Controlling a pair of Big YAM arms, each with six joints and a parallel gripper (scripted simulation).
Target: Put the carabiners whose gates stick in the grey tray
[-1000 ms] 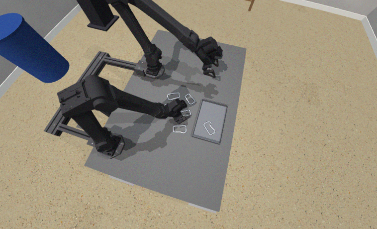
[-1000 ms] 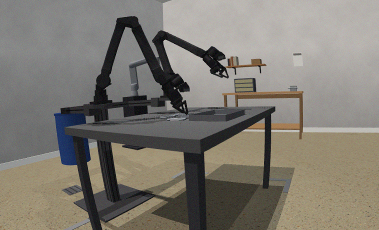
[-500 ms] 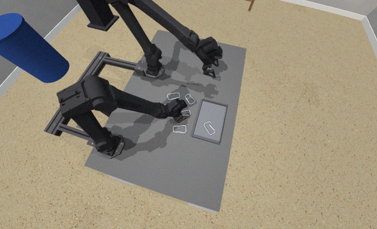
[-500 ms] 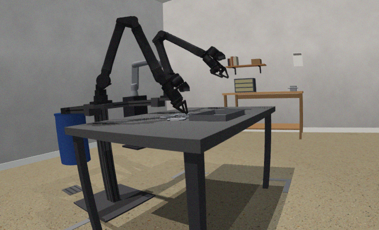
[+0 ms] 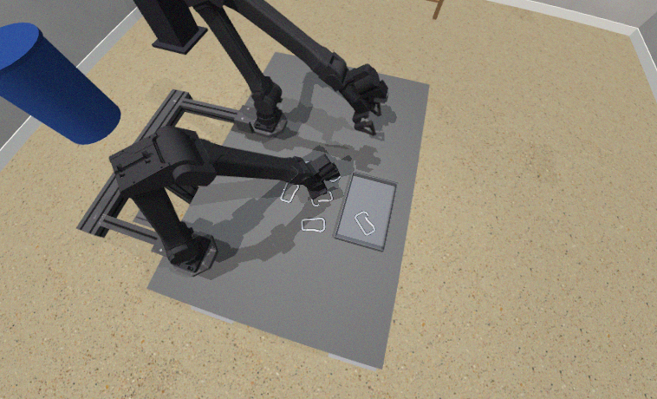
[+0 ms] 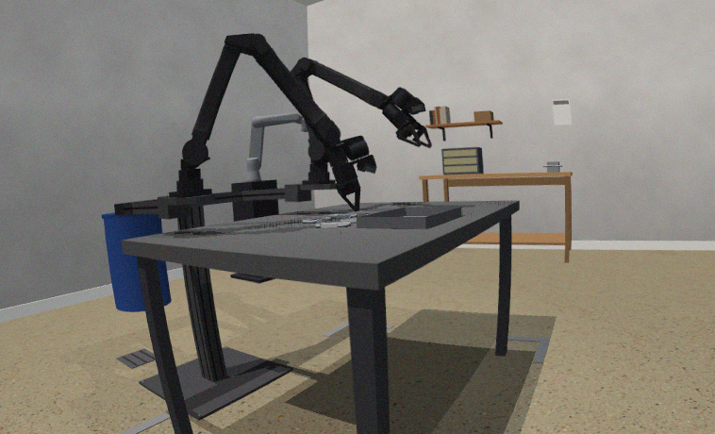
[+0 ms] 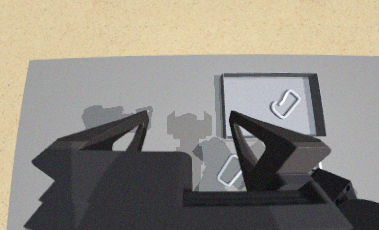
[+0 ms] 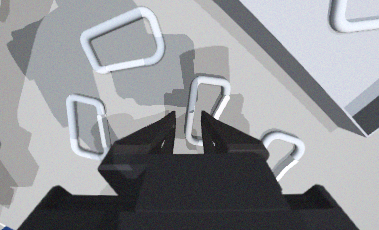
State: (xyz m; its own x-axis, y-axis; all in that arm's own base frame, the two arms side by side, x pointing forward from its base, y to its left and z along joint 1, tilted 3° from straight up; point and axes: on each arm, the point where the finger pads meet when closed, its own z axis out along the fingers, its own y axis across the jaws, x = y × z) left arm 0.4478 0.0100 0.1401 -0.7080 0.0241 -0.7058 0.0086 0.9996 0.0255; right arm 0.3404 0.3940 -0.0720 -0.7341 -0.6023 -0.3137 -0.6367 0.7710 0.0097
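My right hand is 21 cm short of the grey tray, 3 cm above it and 1 cm to the left of it.
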